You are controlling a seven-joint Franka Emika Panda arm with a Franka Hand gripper.
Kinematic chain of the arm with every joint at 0, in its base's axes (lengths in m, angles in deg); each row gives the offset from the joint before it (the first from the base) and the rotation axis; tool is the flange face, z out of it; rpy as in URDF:
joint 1: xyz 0 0 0.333 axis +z
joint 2: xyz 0 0 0 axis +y
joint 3: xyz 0 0 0.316 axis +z
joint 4: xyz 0.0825 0 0 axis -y
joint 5: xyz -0.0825 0 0.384 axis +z
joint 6: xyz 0 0 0 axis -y
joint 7: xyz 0.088 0 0 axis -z
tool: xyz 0 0 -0.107 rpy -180 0 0
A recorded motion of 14 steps. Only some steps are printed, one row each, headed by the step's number.
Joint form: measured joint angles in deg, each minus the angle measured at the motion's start. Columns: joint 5, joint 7, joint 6, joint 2, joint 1, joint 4, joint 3.
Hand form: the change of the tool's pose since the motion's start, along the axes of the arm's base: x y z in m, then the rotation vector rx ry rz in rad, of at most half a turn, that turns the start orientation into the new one. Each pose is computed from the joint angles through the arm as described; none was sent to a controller.
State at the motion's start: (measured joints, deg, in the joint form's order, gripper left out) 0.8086 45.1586 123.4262 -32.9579 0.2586 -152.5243 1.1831
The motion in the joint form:
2: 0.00 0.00 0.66 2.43 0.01 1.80 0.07
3: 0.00 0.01 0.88 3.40 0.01 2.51 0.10
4: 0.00 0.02 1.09 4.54 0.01 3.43 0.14
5: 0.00 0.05 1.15 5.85 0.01 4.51 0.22
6: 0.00 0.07 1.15 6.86 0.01 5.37 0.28
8: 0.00 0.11 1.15 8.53 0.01 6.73 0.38
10: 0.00 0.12 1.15 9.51 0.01 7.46 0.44
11: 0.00 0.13 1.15 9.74 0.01 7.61 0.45
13: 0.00 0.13 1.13 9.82 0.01 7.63 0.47
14: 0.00 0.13 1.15 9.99 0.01 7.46 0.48
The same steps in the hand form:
2: 0.0120 0.0009 0.0000 0.0001 -0.0005 0.0016
3: 0.0166 0.0012 -0.0003 0.0001 0.0002 0.0020
4: 0.0224 0.0017 -0.0001 0.0001 0.0004 0.0026
5: 0.0289 0.0024 -0.0002 -0.0001 0.0033 0.0035
6: 0.0339 0.0030 -0.0002 -0.0002 0.0060 0.0043
8: 0.0420 0.0040 -0.0010 -0.0004 0.0114 0.0054
10: 0.0465 0.0046 -0.0021 -0.0005 0.0157 0.0063
11: 0.0474 0.0047 -0.0026 -0.0005 0.0171 0.0063
13: 0.0476 0.0049 -0.0030 -0.0006 0.0185 0.0067
14: 0.0472 0.0049 -0.0056 -0.0008 0.0241 0.0068

